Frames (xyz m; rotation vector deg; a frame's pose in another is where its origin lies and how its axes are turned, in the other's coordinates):
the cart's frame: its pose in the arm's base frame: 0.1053 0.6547 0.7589 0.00 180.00 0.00
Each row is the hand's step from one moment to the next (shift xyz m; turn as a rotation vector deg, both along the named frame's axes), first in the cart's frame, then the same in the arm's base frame.
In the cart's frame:
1: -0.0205 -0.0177 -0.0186 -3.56 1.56 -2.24
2: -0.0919 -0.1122 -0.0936 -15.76 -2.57 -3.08
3: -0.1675 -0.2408 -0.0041 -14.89 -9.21 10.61
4: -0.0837 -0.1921 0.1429 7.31 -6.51 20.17
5: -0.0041 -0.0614 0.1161 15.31 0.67 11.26
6: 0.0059 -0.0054 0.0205 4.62 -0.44 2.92
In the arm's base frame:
1: 0.0205 -0.0177 0.0186 3.56 1.56 2.24
2: 0.0919 -0.1122 0.0936 15.76 -2.57 3.08
3: 0.1675 -0.2408 0.0041 14.89 -9.21 -10.61
4: 0.0837 -0.1921 -0.1429 -7.31 -6.51 -20.17
5: 0.0041 -0.0614 -0.1161 -15.31 0.67 -11.26
6: -0.0059 -0.0054 -0.0205 -4.62 -0.44 -2.92

